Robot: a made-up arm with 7 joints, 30 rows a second.
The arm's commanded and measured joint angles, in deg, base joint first. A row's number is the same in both.
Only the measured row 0 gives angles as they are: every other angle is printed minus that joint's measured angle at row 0.
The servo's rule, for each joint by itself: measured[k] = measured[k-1] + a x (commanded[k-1-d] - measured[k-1]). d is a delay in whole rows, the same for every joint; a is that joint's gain. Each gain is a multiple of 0.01, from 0.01 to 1. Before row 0 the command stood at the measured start. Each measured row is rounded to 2 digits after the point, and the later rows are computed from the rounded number. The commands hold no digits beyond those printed.
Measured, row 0:
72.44, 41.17, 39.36, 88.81, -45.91, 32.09, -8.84
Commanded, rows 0 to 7:
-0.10, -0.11, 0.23, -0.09, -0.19, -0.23, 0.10
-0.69, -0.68, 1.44, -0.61, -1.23, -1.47, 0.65
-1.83, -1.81, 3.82, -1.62, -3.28, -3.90, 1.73
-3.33, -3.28, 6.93, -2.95, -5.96, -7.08, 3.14
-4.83, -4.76, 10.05, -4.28, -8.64, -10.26, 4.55
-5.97, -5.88, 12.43, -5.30, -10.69, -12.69, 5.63
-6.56, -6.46, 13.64, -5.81, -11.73, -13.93, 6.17
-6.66, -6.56, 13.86, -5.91, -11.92, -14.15, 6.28
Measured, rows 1 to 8:
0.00, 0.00, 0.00, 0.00, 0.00, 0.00, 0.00
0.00, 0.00, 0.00, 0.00, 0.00, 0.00, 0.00
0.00, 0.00, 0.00, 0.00, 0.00, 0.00, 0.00
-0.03, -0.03, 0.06, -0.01, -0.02, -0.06, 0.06
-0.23, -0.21, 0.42, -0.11, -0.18, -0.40, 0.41
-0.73, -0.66, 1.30, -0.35, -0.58, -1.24, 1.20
-1.54, -1.39, 2.76, -0.77, -1.28, -2.64, 2.36
-2.56, -2.33, 4.66, -1.33, -2.24, -4.47, 3.67
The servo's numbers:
d 3
a 0.31 0.28 0.26 0.16 0.13 0.24 0.60

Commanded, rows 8 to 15:
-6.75, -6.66, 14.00, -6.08, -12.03, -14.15, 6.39
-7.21, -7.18, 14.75, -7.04, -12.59, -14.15, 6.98
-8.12, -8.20, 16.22, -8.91, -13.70, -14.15, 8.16
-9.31, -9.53, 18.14, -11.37, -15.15, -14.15, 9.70
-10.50, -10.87, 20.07, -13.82, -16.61, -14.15, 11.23
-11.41, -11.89, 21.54, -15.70, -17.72, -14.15, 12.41
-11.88, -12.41, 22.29, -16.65, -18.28, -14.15, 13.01
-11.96, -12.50, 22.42, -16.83, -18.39, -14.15, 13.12
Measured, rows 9 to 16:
-3.62, -3.32, 6.68, -1.97, -3.34, -6.44, 4.85
-4.53, -4.20, 8.49, -2.58, -4.43, -8.24, 5.64
-5.19, -4.86, 9.89, -3.11, -5.40, -9.66, 6.02
-5.67, -5.36, 10.96, -3.59, -6.26, -10.74, 6.24
-6.15, -5.87, 11.95, -4.14, -7.08, -11.56, 6.68
-6.76, -6.52, 13.06, -4.90, -7.94, -12.18, 7.57
-7.55, -7.36, 14.38, -5.94, -8.88, -12.65, 8.85
-8.46, -8.34, 15.86, -7.20, -9.88, -13.01, 10.28

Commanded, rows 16 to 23:
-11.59, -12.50, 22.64, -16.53, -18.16, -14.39, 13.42
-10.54, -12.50, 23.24, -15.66, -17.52, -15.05, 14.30
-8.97, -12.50, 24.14, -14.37, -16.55, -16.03, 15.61
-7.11, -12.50, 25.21, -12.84, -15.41, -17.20, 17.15
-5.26, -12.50, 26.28, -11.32, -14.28, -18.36, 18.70
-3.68, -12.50, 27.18, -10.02, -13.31, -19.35, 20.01
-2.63, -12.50, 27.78, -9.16, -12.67, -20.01, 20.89
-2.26, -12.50, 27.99, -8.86, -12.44, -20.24, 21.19
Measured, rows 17 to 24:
-9.37, -9.33, 17.34, -8.56, -10.90, -13.28, 11.56
-10.15, -10.19, 18.63, -9.85, -11.86, -13.49, 12.43
-10.71, -10.84, 19.62, -10.97, -12.71, -13.65, 12.84
-10.98, -11.30, 20.41, -11.86, -13.42, -13.83, 13.19
-10.84, -11.64, 21.15, -12.47, -13.95, -14.12, 13.86
-10.26, -11.88, 21.93, -12.77, -14.29, -14.58, 14.91
-9.28, -12.05, 22.78, -12.78, -14.44, -15.21, 16.25
-8.03, -12.18, 23.69, -12.55, -14.42, -15.97, 17.72

